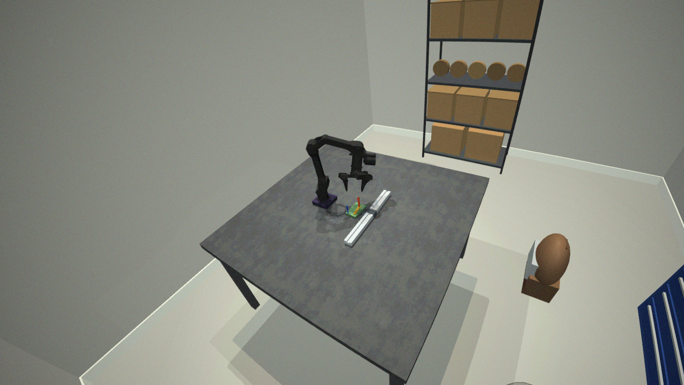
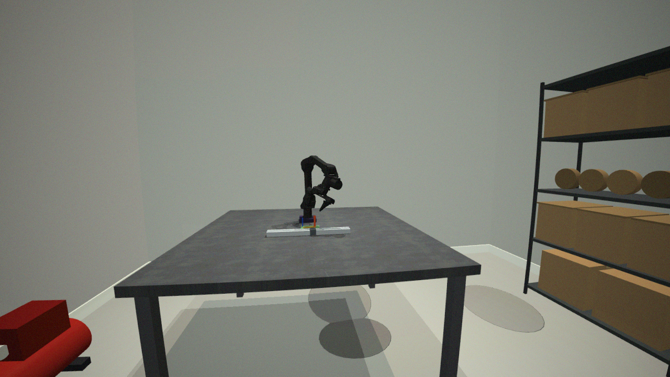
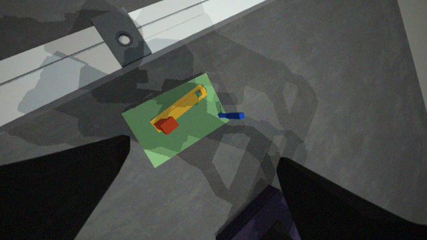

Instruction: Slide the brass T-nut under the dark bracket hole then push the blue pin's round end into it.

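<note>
The green tray is 50 mm to the right of my gripper tip and 120 mm below it. Also, from my gripper tip: blue pin 10 mm behind, 70 mm to the right, 100 mm below.
</note>
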